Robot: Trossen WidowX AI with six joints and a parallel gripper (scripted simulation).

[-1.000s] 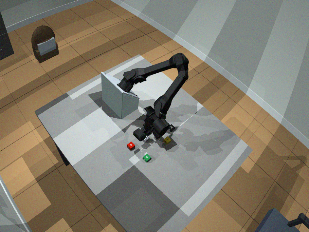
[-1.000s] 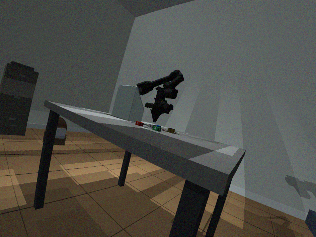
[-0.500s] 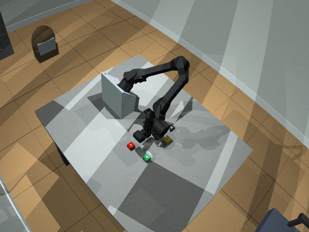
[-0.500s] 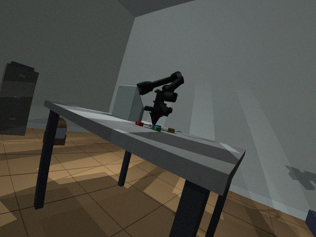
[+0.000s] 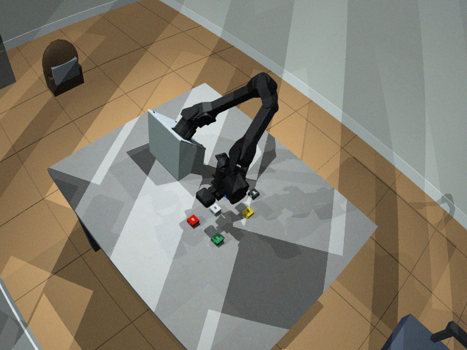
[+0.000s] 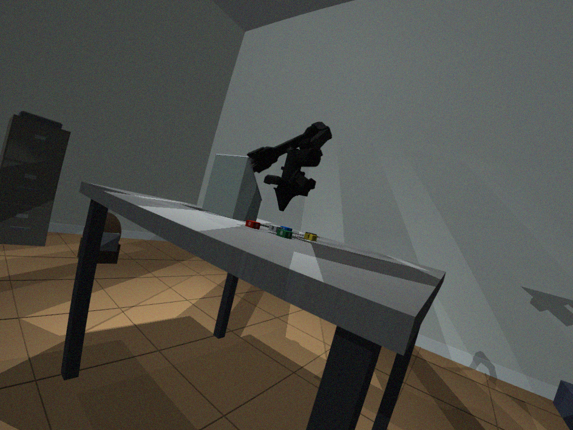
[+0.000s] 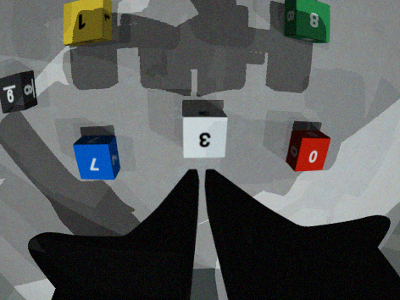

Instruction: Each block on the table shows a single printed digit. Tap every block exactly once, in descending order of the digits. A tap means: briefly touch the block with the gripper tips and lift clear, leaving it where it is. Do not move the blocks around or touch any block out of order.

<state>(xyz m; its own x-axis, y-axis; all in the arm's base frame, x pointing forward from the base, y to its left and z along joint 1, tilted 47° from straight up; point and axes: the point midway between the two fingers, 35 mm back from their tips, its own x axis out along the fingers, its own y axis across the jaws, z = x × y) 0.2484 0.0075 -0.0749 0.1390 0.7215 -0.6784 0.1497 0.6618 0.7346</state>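
Now: the yellow block 100 mm ahead of my gripper tip, 70 mm to the left of it and 60 mm below it. The rest, counted from my gripper tip: white block 60 mm below, 10 mm to the right; then red block 100 mm to the right, 60 mm below, 30 mm behind; then blue block 80 mm to the left, 60 mm below, 10 mm behind.
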